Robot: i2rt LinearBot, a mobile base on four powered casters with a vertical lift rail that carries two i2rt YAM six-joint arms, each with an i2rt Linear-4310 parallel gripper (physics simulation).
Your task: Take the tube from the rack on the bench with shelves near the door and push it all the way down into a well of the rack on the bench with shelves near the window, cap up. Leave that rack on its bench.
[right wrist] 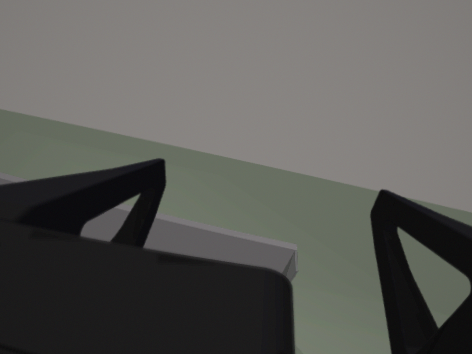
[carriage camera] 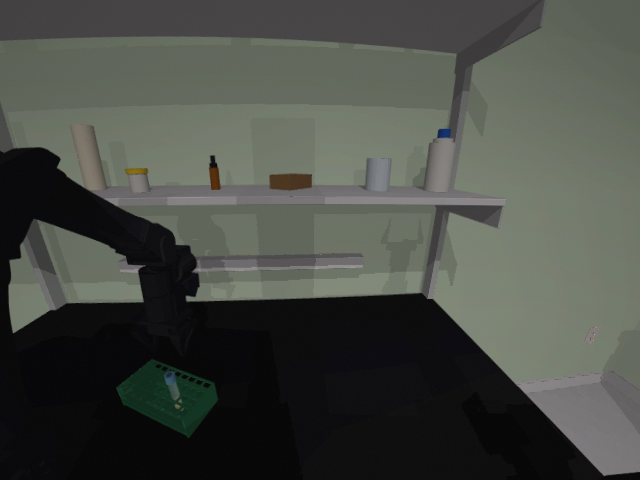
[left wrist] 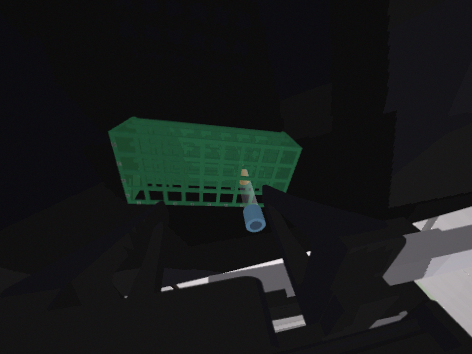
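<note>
A green rack (carriage camera: 204,408) (left wrist: 165,162) stands on the dark bench top (carriage camera: 361,351), low left in the carriage view. A clear tube with a blue cap (carriage camera: 171,379) (left wrist: 254,219) stands cap up in one of its wells, its upper part above the rack's top. My left gripper (carriage camera: 168,352) (left wrist: 215,199) is open and empty, pointing down above and a little behind the rack. In the left wrist view the tube's cap shows close beside the right finger. My right gripper (right wrist: 270,186) is open and empty, away from the rack. A second rack does not show.
A shelf (carriage camera: 248,199) over the bench bears a beige cylinder (carriage camera: 88,157), a yellow-lidded jar (carriage camera: 138,180), an amber bottle (carriage camera: 214,177), a brown box (carriage camera: 290,181), a pale cup (carriage camera: 377,174) and a blue-capped bottle (carriage camera: 439,165). A rail (carriage camera: 279,262) runs below it.
</note>
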